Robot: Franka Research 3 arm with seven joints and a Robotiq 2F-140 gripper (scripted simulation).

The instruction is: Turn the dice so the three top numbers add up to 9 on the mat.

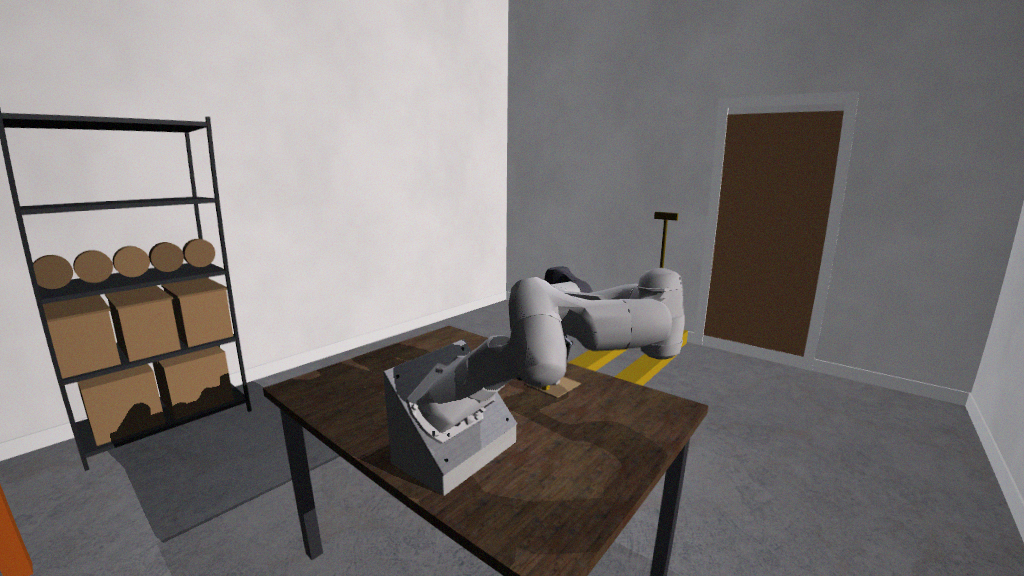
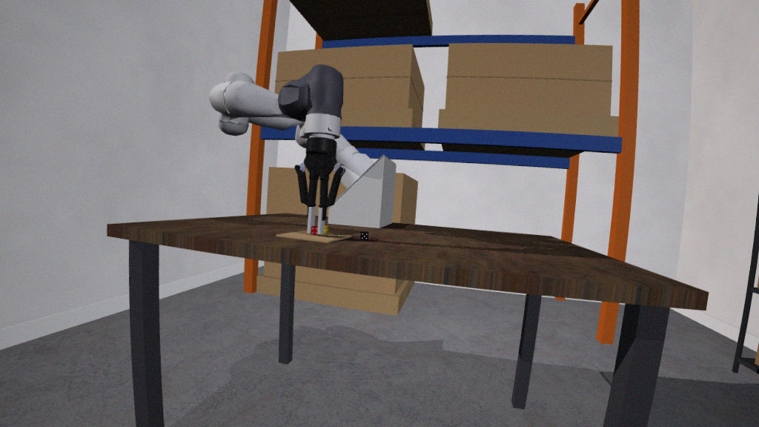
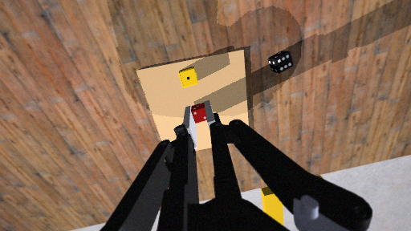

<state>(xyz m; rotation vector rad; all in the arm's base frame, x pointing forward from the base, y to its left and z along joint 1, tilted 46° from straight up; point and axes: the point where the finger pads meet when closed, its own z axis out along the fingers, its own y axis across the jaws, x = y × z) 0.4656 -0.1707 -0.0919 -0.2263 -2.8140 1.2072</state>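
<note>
My gripper is now 30 mm above the red die. Also, from my hand: yellow die (50 mm behind, 30 mm below, 10 mm to the left); then black die (120 mm to the left, 30 mm below, 20 mm behind); then tan mat (40 mm below).
</note>
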